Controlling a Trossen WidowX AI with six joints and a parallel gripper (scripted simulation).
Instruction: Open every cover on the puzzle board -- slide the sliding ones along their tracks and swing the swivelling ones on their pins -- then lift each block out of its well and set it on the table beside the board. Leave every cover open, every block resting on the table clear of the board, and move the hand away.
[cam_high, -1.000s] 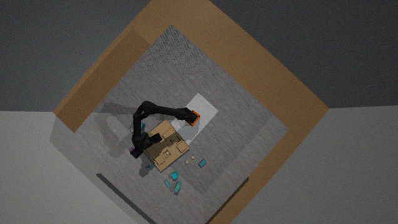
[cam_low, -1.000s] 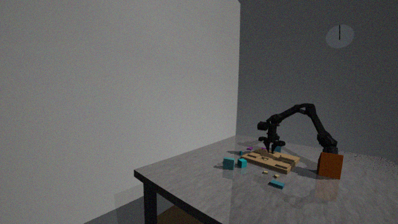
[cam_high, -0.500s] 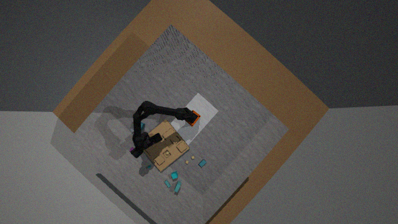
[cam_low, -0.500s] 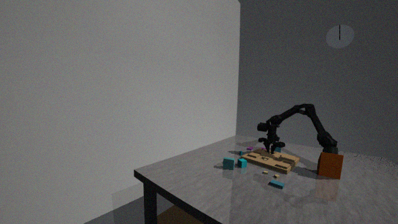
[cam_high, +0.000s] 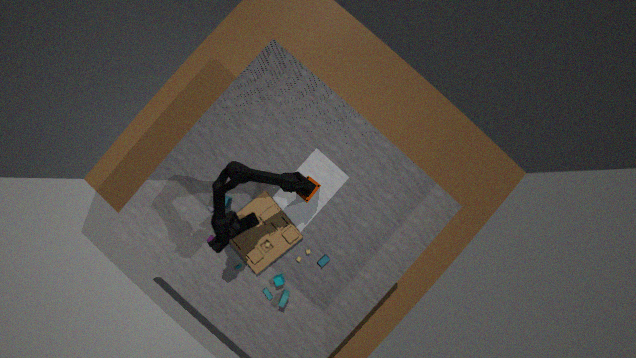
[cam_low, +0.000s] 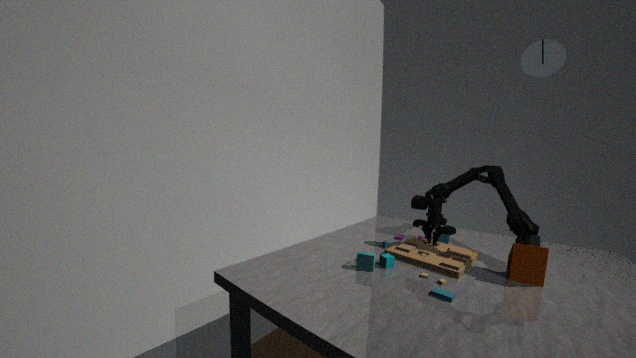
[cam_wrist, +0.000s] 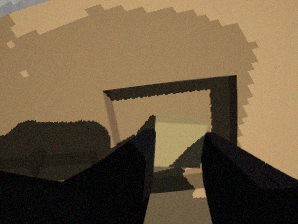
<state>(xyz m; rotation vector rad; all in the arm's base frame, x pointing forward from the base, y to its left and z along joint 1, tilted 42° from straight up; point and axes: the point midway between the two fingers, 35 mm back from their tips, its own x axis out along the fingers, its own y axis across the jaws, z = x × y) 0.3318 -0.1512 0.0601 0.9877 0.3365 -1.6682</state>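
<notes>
Now: the tan puzzle board 1 cm behind my gripper tip and 11 cm to the left of it. The rest, counted from my gripper tip: flat teal block 8 cm behind, 43 cm to the left, 1 cm below.
</notes>
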